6 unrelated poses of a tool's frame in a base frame.
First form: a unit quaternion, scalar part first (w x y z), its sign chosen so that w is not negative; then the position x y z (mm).
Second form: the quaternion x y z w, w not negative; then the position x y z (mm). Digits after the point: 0 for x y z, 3 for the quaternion.
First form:
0.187, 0.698, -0.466, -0.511, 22, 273, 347
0.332, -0.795, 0.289, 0.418, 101, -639, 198
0.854, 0.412, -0.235, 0.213, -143, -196, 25
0.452, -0.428, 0.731, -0.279, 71, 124, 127
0.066, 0.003, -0.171, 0.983, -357, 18, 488
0.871, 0.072, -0.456, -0.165, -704, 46, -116
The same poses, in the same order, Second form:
0.698, -0.466, -0.511, 0.187, 22, 273, 347
-0.795, 0.289, 0.418, 0.332, 101, -639, 198
0.412, -0.235, 0.213, 0.854, -143, -196, 25
-0.428, 0.731, -0.279, 0.452, 71, 124, 127
0.003, -0.171, 0.983, 0.066, -357, 18, 488
0.072, -0.456, -0.165, 0.871, -704, 46, -116

